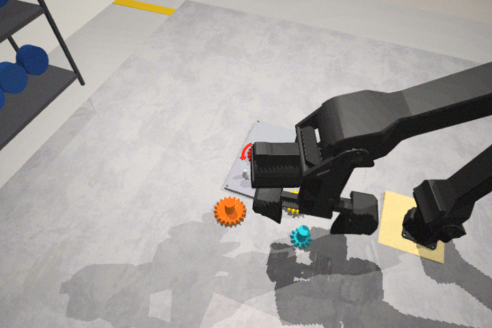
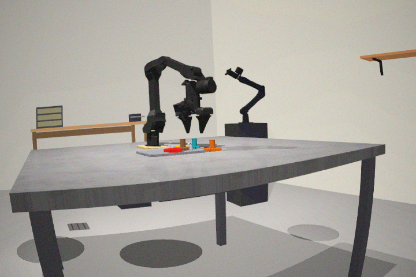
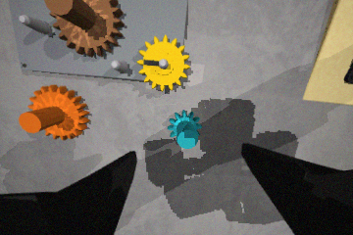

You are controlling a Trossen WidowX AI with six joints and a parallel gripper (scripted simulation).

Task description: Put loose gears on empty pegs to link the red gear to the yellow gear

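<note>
The teal gear lies 40 mm below my gripper tip. Round my gripper tip: orange gear 150 mm ahead, 40 mm below, 10 mm to the left; then yellow gear 70 mm to the right, 40 mm below, 40 mm ahead; then brown gear 120 mm ahead, 90 mm to the right, 40 mm below.
</note>
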